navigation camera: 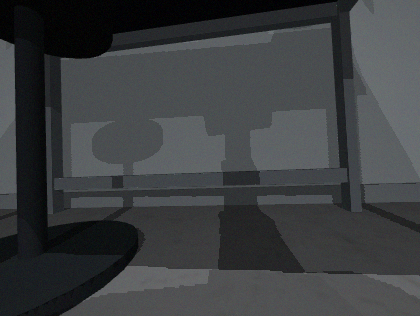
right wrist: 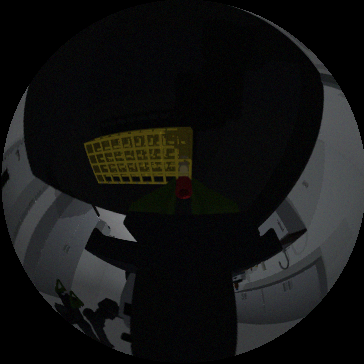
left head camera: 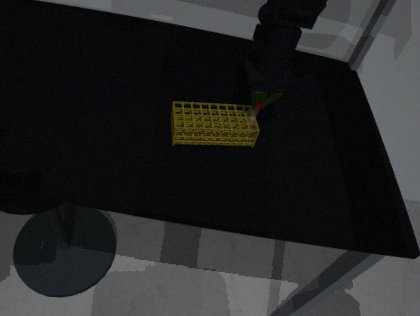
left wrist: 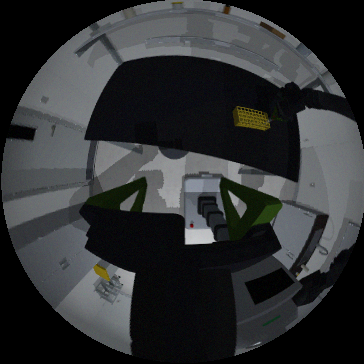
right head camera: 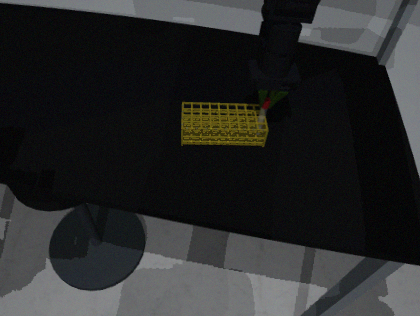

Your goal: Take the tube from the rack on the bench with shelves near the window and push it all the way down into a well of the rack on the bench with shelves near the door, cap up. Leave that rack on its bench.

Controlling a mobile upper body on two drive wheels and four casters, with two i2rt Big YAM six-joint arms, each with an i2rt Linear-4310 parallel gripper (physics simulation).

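Frame: origin at the left arm's base, x ahead, y left, z up, level; metres.
Seen in the pictures: left gripper, fingertip midpoint: [left wrist: 182,180]; right gripper, fingertip midpoint: [right wrist: 183,181] [left head camera: 256,107] [left wrist: 271,118] [right head camera: 264,106]; left arm's base, origin of the base link: [right wrist: 105,310].
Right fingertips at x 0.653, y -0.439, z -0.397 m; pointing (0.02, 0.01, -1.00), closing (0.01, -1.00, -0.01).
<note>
Offsets run from my right fingertips to a thing's top centre. "pt": to the spot under its first point. Level surfaces: height alone.
A yellow rack @[dx +0.010, dy +0.087, dz -0.042 m] [left head camera: 215,140] [right head camera: 223,141] [left wrist: 250,125] [right wrist: 132,155] stands on the black bench top @[dz -0.099 m] [left head camera: 150,185] [right head camera: 165,180] [left wrist: 185,100]. My right gripper [left head camera: 260,102] [right head camera: 267,103] [right wrist: 183,181] is shut on the red cap of a pale tube @[dx +0.000, dy +0.001, dz +0.020 m] [left head camera: 253,116] [right head camera: 262,117] [right wrist: 183,167]. The tube is tilted, cap up, at the rack's right end in the head views. Its lower part shows among the rack's end wells; which well and how deep, I cannot tell. My left gripper [left wrist: 182,180] is open and empty, away from the rack.
A round stool base @[dx +0.130, dy +0.597, dz -0.983 m] [left head camera: 65,250] [right head camera: 97,247] [navigation camera: 75,265] stands on the floor at the bench's near side. Bench legs @[pt dx +0.334, dy -0.421, dz -0.553 m] [navigation camera: 345,100] show in the navigation view. A grey bin-like base part [left wrist: 200,185] lies between the left fingers in the left wrist view.
</note>
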